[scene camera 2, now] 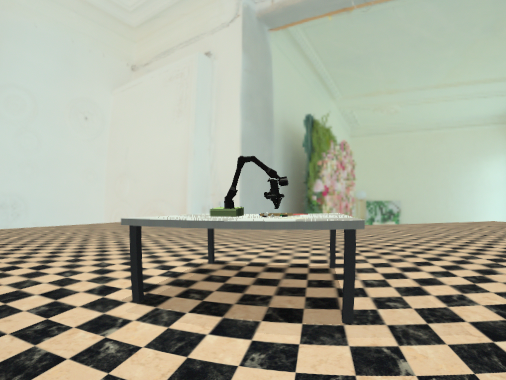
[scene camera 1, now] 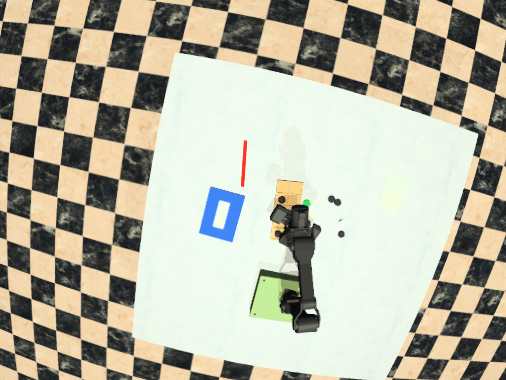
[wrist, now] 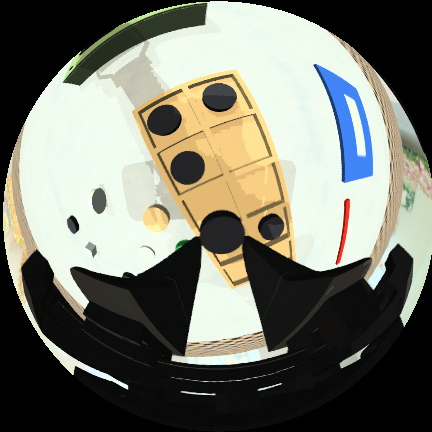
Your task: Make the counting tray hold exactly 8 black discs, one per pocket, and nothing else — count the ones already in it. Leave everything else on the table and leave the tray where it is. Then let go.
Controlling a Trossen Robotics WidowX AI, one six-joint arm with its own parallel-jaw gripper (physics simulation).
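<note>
Tan counting tray, in the pictures. Gripper, there too.
</note>
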